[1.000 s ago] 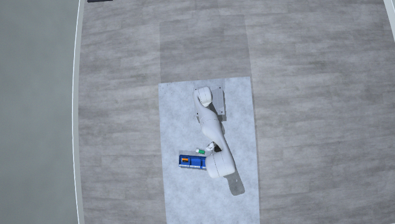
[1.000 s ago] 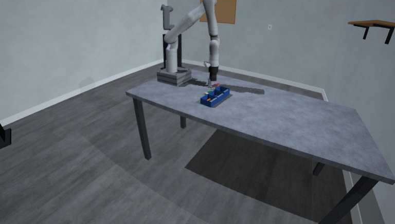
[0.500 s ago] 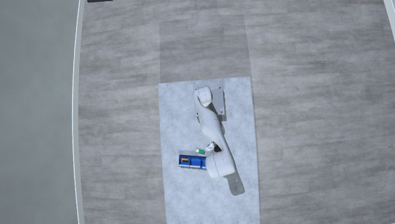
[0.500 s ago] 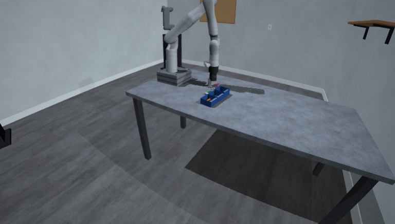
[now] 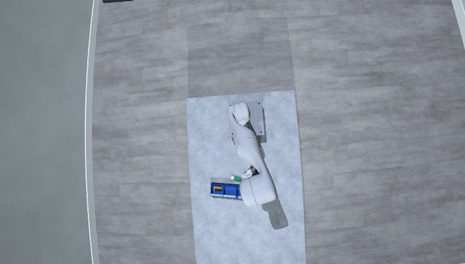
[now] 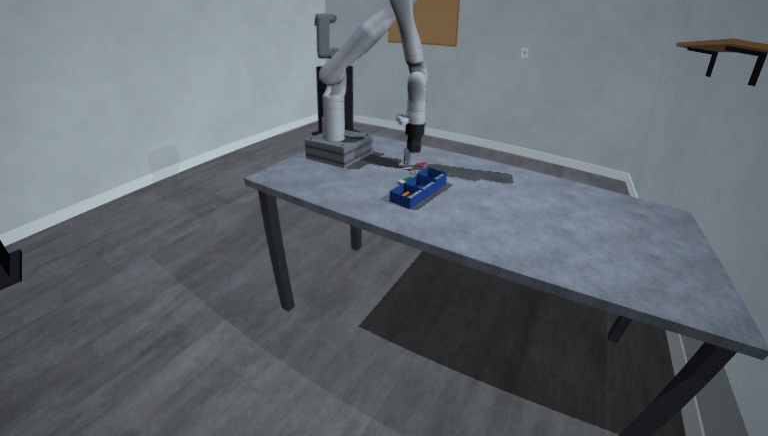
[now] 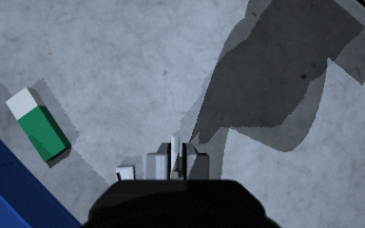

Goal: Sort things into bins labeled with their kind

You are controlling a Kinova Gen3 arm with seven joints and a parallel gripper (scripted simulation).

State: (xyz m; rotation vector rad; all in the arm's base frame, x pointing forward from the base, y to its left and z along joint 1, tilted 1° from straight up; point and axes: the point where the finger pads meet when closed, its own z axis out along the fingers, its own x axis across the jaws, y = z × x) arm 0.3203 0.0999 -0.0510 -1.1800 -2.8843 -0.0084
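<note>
The grey rod is 1 cm ahead of my hand, 1 cm to the left of it and 4 cm below it. The rest, counted from my hand: grey block 5 cm ahead, 1 cm to the right, 3 cm below; orange battery 14 cm ahead, 22 cm to the right, 3 cm below; pink thing 2 cm ahead, 8 cm to the left, 4 cm below.
</note>
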